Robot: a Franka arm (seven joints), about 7 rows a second.
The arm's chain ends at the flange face. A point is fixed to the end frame.
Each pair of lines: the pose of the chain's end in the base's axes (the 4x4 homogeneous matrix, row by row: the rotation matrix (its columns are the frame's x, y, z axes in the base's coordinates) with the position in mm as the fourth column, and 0 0 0 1 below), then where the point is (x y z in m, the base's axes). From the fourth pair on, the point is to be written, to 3 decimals.
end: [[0.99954 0.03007 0.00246 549.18], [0.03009 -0.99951 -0.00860 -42.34], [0.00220 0.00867 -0.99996 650.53], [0 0 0 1]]
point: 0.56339 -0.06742 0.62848
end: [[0.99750 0.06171 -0.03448 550.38], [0.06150 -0.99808 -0.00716 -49.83], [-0.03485 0.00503 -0.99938 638.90], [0 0 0 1]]
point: 0.56454 -0.07442 0.61627
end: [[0.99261 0.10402 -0.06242 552.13], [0.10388 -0.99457 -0.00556 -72.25], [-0.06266 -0.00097 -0.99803 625.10], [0 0 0 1]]
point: 0.56667 -0.09614 0.60198
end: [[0.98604 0.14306 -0.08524 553.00], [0.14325 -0.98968 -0.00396 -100.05], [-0.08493 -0.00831 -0.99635 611.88], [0 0 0 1]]
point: 0.568 -0.123 0.588
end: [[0.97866 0.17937 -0.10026 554.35], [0.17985 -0.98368 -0.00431 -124.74], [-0.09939 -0.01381 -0.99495 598.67], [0 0 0 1]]
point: 0.570 -0.147 0.575
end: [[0.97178 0.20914 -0.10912 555.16], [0.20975 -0.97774 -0.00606 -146.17], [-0.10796 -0.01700 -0.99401 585.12], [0 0 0 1]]
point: 0.571 -0.168 0.561
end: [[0.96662 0.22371 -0.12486 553.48], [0.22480 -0.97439 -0.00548 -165.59], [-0.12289 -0.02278 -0.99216 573.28], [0 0 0 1]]
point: 0.569 -0.187 0.549
